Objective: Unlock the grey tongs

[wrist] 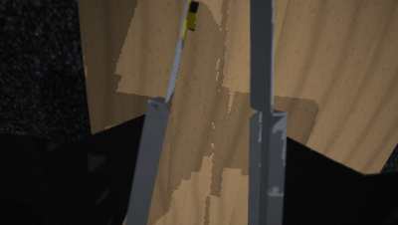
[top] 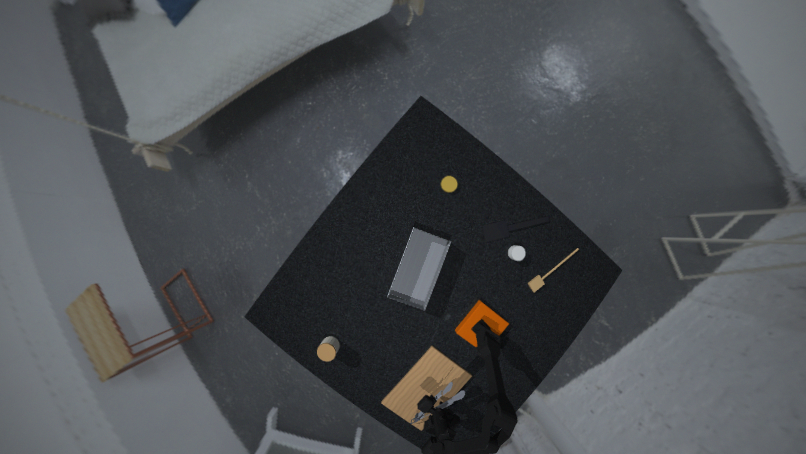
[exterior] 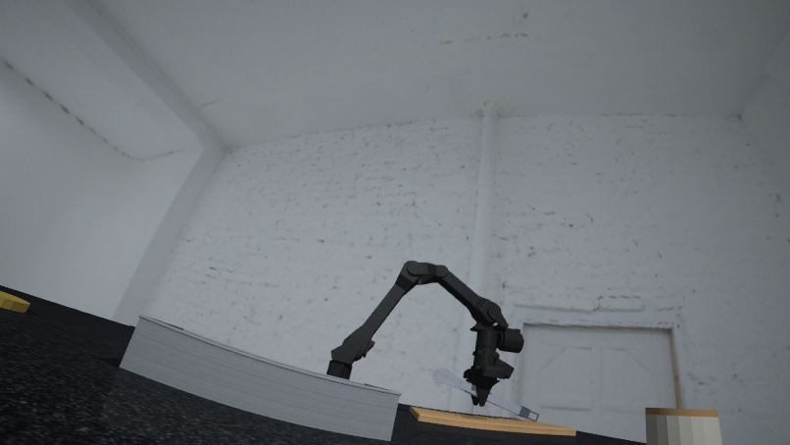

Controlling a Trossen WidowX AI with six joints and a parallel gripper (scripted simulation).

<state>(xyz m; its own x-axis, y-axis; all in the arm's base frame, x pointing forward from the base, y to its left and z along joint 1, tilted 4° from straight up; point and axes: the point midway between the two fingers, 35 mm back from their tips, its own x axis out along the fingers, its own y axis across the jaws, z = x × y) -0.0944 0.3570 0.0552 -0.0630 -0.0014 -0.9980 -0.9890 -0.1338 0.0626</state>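
My gripper tip is now 40 mm short of the wooden board, 40 mm above it and 20 mm to the right of it. Also, from my gripper tip: pale block 490 mm ahead, 180 mm to the left, 10 mm below; white cylinder 700 mm to the right, 220 mm ahead, 30 mm below; grey roasting tin 480 mm ahead, 340 mm to the right, 20 mm below.
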